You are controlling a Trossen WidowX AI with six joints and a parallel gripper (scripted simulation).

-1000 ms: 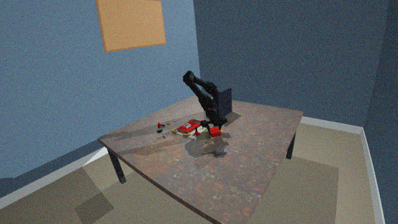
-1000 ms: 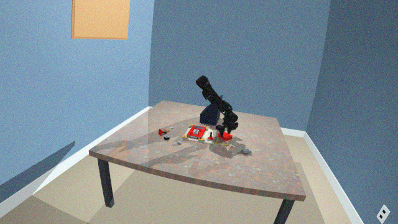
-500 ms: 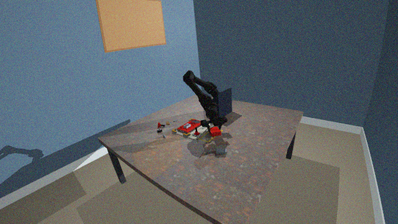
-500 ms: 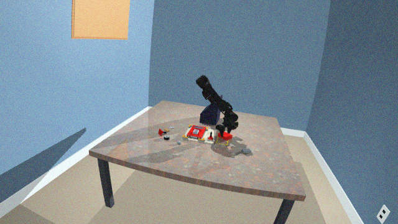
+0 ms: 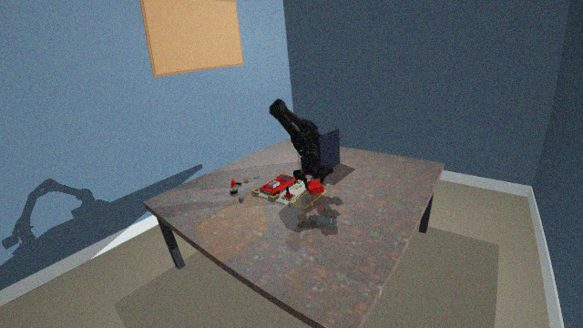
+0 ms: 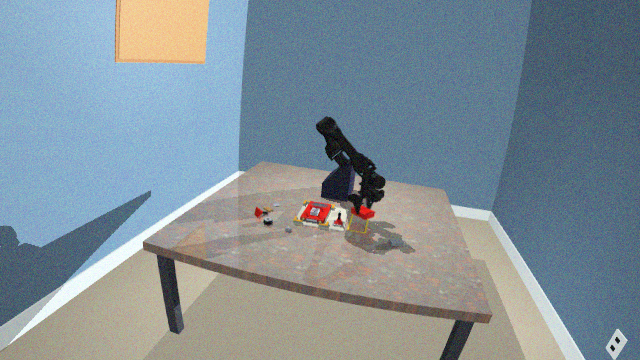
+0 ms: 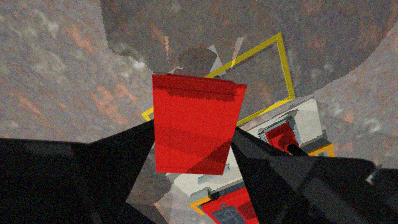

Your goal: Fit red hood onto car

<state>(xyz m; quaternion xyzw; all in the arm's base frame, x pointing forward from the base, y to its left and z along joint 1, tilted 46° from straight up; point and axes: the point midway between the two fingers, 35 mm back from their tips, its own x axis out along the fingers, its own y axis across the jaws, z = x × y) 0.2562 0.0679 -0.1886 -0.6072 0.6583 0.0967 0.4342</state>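
My gripper tip is 200 mm to the left of the grey engine block, 90 mm short of it and 20 mm above it. From my gripper tip the other things lie so: red hood: 10 mm above; then white jig: 190 mm to the right, 60 mm ahead, 30 mm below.
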